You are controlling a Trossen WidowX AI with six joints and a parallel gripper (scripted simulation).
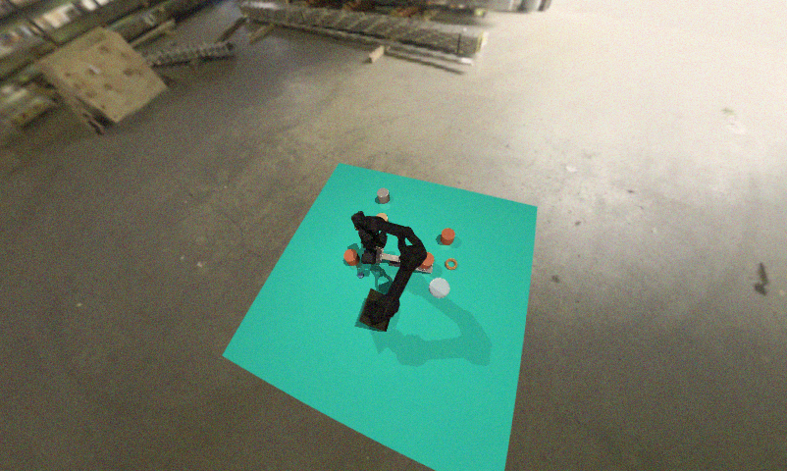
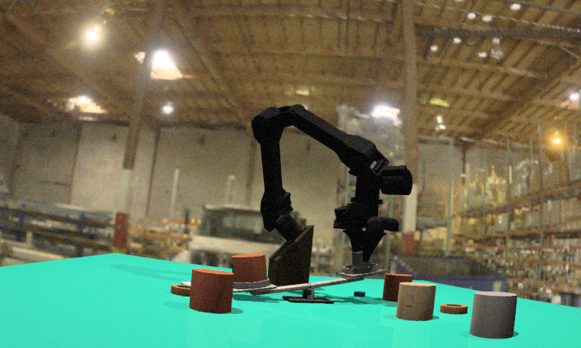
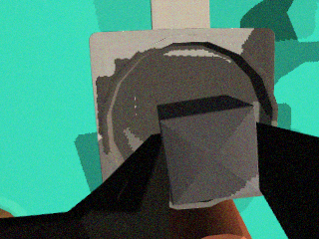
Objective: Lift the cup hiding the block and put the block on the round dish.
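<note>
Now: the pale round dish 7 cm behind my gripper tip, 35 cm to the right of it and 9 cm below it. From my gripper tip the other things lie so: small balance: 2 cm ahead, 12 cm to the right, 6 cm below; grey block: 1 cm above; small blue disc: 11 cm behind, 5 cm to the left, 9 cm below.
</note>
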